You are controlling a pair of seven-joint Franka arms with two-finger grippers.
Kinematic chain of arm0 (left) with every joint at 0, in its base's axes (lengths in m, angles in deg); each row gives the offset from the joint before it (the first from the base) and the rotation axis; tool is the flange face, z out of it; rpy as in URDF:
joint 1: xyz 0 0 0.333 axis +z
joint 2: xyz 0 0 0 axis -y
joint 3: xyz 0 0 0.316 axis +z
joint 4: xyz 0.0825 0 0 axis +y
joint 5: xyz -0.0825 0 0.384 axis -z
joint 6: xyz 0 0 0 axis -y
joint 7: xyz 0.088 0 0 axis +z
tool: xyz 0 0 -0.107 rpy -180 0 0
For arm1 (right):
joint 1: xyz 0 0 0.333 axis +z
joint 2: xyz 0 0 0 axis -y
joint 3: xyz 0 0 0.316 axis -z
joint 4: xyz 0.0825 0 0 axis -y
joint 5: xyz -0.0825 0 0.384 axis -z
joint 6: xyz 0 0 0 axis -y
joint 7: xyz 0.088 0 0 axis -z
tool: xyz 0 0 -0.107 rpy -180 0 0
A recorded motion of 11 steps. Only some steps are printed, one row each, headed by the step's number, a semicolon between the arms.
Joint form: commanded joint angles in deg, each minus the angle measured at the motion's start. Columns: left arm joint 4, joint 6, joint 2, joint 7, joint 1, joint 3, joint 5; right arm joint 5, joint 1, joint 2, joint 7, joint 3, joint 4, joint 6.
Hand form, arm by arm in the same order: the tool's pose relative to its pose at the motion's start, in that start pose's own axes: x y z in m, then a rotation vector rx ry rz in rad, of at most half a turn. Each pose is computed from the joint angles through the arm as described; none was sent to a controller.
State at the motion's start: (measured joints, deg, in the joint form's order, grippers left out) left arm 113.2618 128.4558 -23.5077 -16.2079 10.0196 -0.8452 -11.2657; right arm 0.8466 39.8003 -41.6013 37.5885 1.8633 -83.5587 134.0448
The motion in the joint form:
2: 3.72 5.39 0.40 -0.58 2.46 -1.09 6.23; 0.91 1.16 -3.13 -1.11 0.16 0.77 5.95
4: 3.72 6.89 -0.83 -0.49 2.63 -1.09 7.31; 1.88 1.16 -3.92 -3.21 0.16 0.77 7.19
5: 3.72 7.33 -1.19 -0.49 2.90 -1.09 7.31; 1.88 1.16 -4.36 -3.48 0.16 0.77 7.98
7: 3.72 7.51 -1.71 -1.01 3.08 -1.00 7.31; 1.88 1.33 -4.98 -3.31 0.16 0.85 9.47
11: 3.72 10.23 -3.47 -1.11 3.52 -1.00 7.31; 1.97 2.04 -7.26 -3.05 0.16 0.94 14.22
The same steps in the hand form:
2: -0.0116 -0.0030 0.0172 -0.0837 0.0617 -0.0794; -0.0051 -0.0145 0.0237 0.0305 0.0565 -0.0514
4: -0.0095 -0.0035 0.0276 -0.0975 0.0705 -0.0962; -0.0058 -0.0145 0.0316 0.0253 0.0700 -0.1015
5: -0.0099 -0.0057 0.0311 -0.0982 0.0718 -0.1007; -0.0062 -0.0145 0.0358 0.0289 0.0748 -0.1068
7: -0.0107 -0.0074 0.0365 -0.1006 0.0665 -0.0955; -0.0072 -0.0170 0.0404 0.0398 0.0877 -0.1075
11: -0.0084 -0.0105 0.0510 -0.0981 0.0831 -0.1012; -0.0143 -0.0251 0.0599 0.0696 0.1220 -0.1190

